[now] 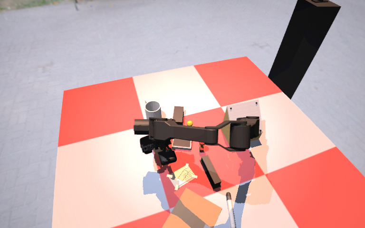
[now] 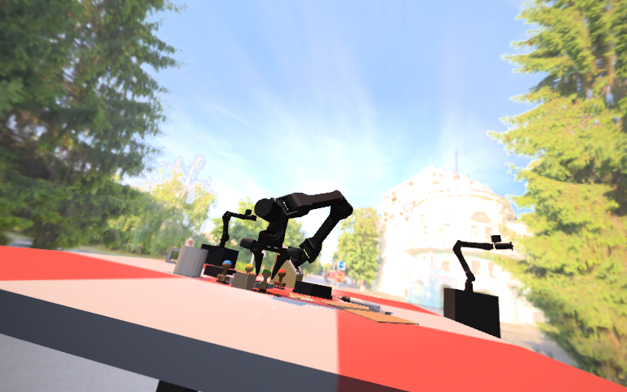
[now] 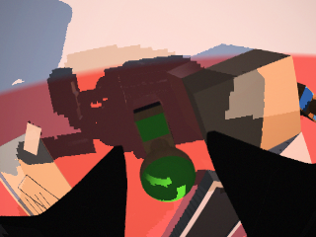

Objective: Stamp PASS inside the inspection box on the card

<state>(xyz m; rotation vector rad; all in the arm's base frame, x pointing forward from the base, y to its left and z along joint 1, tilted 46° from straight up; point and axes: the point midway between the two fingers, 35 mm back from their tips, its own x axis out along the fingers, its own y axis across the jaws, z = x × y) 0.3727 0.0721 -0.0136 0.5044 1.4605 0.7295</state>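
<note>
Right now the green-knobbed PASS stamp is 20 mm below my gripper tip and 10 mm behind it. Round my gripper tip: blue-knobbed stamp 120 mm to the right, 20 mm below, 20 mm ahead; then ink pad 100 mm behind, 60 mm to the right, 30 mm below; then tan block 50 mm to the right, 20 mm below, 20 mm ahead.
</note>
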